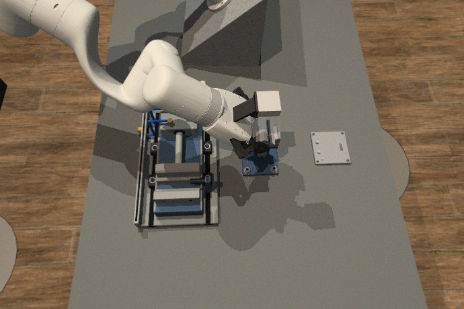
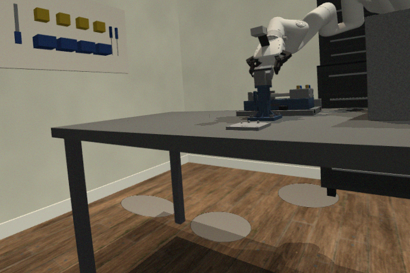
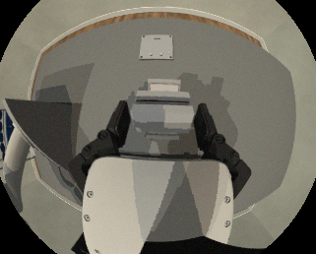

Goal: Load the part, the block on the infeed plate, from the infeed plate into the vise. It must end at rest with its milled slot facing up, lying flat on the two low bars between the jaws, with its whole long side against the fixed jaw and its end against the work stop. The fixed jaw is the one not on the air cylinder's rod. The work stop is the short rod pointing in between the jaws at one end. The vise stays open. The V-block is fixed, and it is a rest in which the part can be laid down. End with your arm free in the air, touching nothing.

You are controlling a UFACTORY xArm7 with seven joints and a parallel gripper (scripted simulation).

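Right now the part is 10 mm to the left of my hand and 10 mm below it. From my hand the other things lie so: V-block post 10 mm to the left, 110 mm below; then cylinder rod 10 mm ahead, 190 mm to the right, 90 mm below; then work stop 90 mm ahead, 140 mm to the right, 80 mm below.
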